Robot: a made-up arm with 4 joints.
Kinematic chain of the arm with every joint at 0, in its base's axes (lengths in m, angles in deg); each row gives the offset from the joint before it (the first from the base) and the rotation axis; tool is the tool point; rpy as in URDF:
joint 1: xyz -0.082 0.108 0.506 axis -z
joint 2: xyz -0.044 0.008 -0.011 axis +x
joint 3: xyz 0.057 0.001 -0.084 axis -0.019 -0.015 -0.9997
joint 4: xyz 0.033 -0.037 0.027 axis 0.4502 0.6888 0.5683
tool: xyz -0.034 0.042 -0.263 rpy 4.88 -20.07 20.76
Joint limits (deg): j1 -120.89..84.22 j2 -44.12..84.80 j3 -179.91..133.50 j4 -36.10..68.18
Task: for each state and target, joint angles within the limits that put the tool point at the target. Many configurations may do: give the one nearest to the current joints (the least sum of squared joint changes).
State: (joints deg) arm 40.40 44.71 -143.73 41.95
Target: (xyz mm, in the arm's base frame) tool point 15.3 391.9 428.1
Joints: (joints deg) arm -4.51 84.80 -179.54 31.99
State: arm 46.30 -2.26 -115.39 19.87
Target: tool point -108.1 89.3 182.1
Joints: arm 51.91 -2.83 -111.85 5.62
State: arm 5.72 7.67 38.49 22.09
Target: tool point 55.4 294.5 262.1
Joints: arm 30.80 45.40 35.66 -3.36
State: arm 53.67 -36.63 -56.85 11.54
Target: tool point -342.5 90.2 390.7
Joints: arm 75.93 -44.12 -82.46 35.68
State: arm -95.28 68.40 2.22 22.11
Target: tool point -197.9 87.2 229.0
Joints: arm -51.96 30.32 -55.64 33.18
